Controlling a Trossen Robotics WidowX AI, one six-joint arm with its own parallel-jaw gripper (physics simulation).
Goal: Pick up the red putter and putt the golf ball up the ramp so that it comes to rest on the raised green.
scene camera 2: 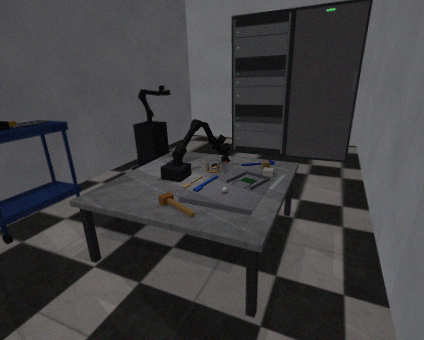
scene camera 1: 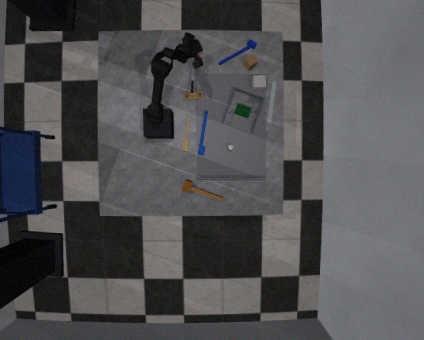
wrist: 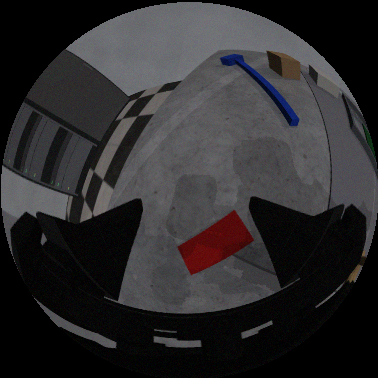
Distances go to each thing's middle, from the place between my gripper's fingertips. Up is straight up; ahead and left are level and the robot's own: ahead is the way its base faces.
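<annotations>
You'd find the blue putter (wrist: 290, 116) 30 mm below my hand, and it's 270 mm ahead of the hand and 20 mm to the left of it.
</annotations>
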